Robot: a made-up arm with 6 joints. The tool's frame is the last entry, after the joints.
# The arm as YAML. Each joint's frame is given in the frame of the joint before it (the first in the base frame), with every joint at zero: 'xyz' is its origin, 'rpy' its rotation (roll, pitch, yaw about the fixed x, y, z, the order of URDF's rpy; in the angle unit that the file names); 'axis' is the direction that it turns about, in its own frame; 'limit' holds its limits. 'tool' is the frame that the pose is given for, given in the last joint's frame.
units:
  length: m
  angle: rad
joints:
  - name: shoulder
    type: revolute
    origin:
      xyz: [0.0, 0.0, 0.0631]
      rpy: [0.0, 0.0, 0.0]
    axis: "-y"
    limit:
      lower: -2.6
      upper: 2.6
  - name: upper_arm
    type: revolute
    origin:
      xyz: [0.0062, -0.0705, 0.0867]
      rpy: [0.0, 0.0, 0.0]
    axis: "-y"
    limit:
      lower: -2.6
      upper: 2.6
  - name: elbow
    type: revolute
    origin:
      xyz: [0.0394, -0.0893, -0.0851]
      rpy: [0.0, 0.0, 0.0]
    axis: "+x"
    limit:
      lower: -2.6
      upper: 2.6
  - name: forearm
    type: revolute
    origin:
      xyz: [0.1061, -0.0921, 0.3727]
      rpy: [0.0, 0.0, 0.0]
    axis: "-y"
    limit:
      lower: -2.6
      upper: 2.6
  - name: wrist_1
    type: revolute
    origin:
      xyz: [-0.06, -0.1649, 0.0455]
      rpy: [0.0, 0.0, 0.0]
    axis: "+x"
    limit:
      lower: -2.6
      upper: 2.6
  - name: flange
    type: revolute
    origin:
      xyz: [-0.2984, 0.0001, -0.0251]
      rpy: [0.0, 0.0, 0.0]
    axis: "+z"
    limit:
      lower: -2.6
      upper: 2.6
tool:
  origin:
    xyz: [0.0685, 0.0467, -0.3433]
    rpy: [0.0, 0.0, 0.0]
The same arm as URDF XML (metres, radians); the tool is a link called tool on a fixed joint. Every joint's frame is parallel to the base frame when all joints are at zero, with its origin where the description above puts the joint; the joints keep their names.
<robot name="arm">
  <joint name="tool_joint" type="fixed">
    <parent link="link6"/>
    <child link="tool"/>
    <origin xyz="0.0685 0.0467 -0.3433" rpy="0 0 0"/>
  </joint>
  <joint name="flange" type="revolute">
    <parent link="link5"/>
    <child link="link6"/>
    <origin xyz="-0.2984 0.0001 -0.0251" rpy="0 0 0"/>
    <axis xyz="0 0 1"/>
    <limit lower="-2.6" upper="2.6"/>
  </joint>
  <joint name="wrist_1" type="revolute">
    <parent link="link4"/>
    <child link="link5"/>
    <origin xyz="-0.06 -0.1649 0.0455" rpy="0 0 0"/>
    <axis xyz="1 0 0"/>
    <limit lower="-2.6" upper="2.6"/>
  </joint>
  <joint name="forearm" type="revolute">
    <parent link="link3"/>
    <child link="link4"/>
    <origin xyz="0.1061 -0.0921 0.3727" rpy="0 0 0"/>
    <axis xyz="0 -1 0"/>
    <limit lower="-2.6" upper="2.6"/>
  </joint>
  <joint name="elbow" type="revolute">
    <parent link="link2"/>
    <child link="link3"/>
    <origin xyz="0.0394 -0.0893 -0.0851" rpy="0 0 0"/>
    <axis xyz="1 0 0"/>
    <limit lower="-2.6" upper="2.6"/>
  </joint>
  <joint name="upper_arm" type="revolute">
    <parent link="link1"/>
    <child link="link2"/>
    <origin xyz="0.0062 -0.0705 0.0867" rpy="0 0 0"/>
    <axis xyz="0 -1 0"/>
    <limit lower="-2.6" upper="2.6"/>
  </joint>
  <joint name="shoulder" type="revolute">
    <parent link="base"/>
    <child link="link1"/>
    <origin xyz="0 0 0.0631" rpy="0 0 0"/>
    <axis xyz="0 -1 0"/>
    <limit lower="-2.6" upper="2.6"/>
  </joint>
  <link name="base"/>
  <link name="link1"/>
  <link name="link2"/>
  <link name="link3"/>
  <link name="link4"/>
  <link name="link5"/>
  <link name="link6"/>
  <link name="tool"/>
</robot>

